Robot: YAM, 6 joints.
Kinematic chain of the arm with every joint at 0, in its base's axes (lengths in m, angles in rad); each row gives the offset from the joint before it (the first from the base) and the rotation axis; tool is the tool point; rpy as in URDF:
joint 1: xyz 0 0 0.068 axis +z
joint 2: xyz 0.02 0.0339 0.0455 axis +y
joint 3: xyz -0.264 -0.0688 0 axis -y
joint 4: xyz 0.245 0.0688 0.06 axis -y
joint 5: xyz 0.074 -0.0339 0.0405 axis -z
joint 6: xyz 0.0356 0 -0.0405 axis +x
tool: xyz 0 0 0 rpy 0 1.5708 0
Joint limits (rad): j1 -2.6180..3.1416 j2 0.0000..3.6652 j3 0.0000..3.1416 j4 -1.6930..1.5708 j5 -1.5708..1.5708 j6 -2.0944..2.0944
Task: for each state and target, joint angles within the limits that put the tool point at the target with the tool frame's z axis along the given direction. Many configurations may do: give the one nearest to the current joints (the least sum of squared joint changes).
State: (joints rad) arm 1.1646 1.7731 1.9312 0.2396 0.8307 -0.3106
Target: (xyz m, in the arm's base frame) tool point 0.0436 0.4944 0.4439 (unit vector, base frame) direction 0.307 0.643 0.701
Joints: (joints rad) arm 1.5016 2.1849 2.0875 0.9109 0.2650 -0.3106
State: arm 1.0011 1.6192 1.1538 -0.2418 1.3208 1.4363
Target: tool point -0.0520 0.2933 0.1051 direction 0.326 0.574 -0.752
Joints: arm 1.7998 1.7354 0.7012 0.0362 0.4640 1.4363
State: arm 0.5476 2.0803 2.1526 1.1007 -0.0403 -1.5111
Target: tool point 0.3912 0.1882 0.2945 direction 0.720 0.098 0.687
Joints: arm 0.4679 2.0481 1.2651 1.5685 0.2395 -1.5111
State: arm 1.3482 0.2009 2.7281 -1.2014 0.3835 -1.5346
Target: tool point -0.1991 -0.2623 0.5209 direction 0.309 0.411 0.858
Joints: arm 0.9218 0.5417 2.6638 -1.0912 -0.0022 -1.5346
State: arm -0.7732 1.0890 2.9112 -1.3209 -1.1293 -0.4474
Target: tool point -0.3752 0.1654 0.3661 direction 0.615 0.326 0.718
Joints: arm -0.3695 0.4425 3.1383 -1.6906 -0.5540 -0.4474
